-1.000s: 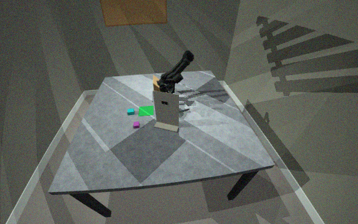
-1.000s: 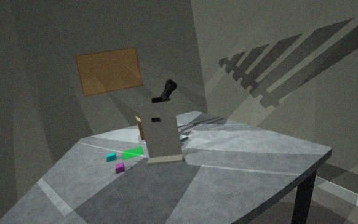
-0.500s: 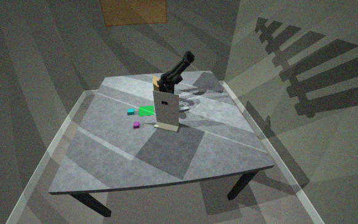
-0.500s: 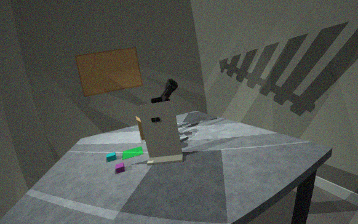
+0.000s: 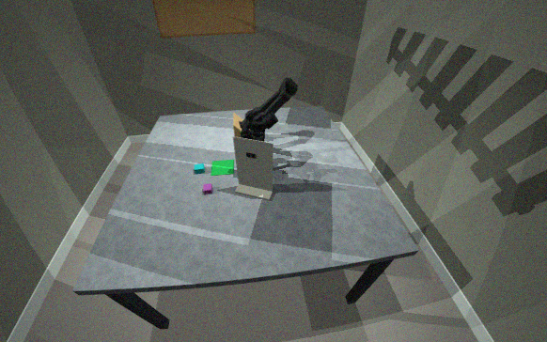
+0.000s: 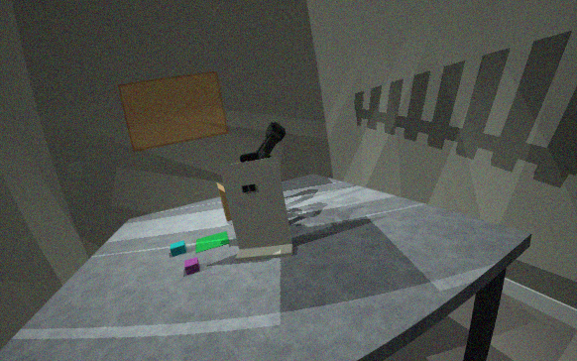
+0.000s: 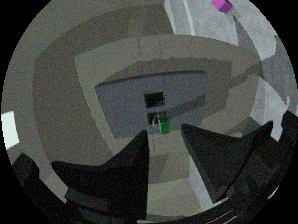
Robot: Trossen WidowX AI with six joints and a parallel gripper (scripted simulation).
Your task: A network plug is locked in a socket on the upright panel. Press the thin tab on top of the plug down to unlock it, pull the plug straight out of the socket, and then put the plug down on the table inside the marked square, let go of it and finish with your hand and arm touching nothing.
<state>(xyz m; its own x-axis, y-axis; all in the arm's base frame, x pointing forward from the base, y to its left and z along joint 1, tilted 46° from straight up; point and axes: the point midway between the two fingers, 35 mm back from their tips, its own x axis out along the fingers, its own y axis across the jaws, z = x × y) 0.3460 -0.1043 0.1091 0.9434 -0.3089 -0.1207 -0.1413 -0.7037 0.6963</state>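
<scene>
Now: the network plug 20 mm ahead of my gripper tip and 10 mm to the right of it. From my gripper tip the other things lie so: upright panel 70 mm below, 30 mm to the right, 30 mm ahead; magenta cube 240 mm to the right, 190 mm below, 20 mm behind; green marked square 200 mm below, 180 mm behind, 150 mm to the right.
</scene>
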